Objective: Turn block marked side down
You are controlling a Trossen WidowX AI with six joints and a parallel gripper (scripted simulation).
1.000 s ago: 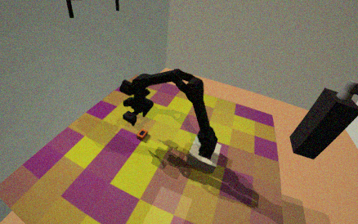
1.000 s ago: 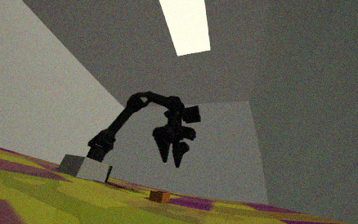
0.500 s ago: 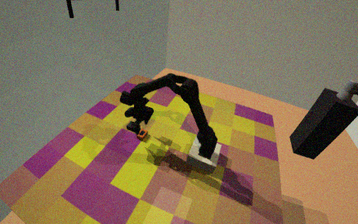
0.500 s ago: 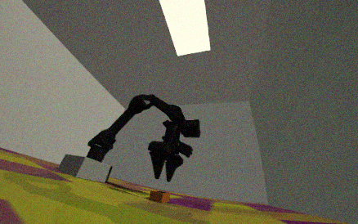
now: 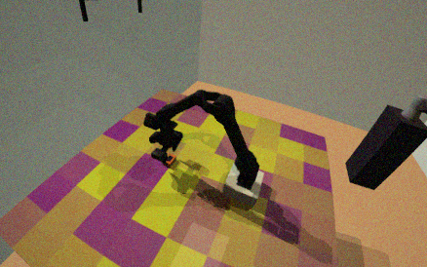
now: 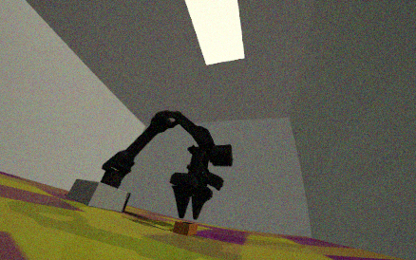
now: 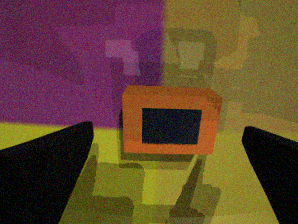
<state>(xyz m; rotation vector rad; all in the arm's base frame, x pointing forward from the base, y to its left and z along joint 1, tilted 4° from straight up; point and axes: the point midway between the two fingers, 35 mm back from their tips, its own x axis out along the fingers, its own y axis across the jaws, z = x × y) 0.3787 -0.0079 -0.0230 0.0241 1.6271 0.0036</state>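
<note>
The block lies 20 mm below my gripper tip.
</note>
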